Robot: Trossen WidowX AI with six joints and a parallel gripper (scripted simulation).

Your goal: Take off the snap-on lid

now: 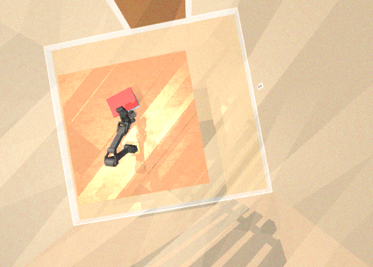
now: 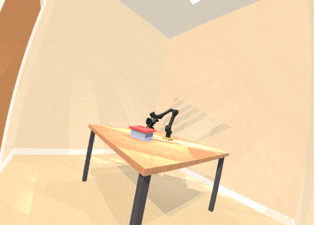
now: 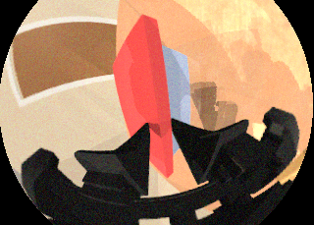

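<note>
My gripper tip is now 8 cm short of the lid and 2 cm to the right of it. From my gripper tip the other things lie so: storage box (7 cm ahead, 2 cm to the left, 6 cm below).
</note>
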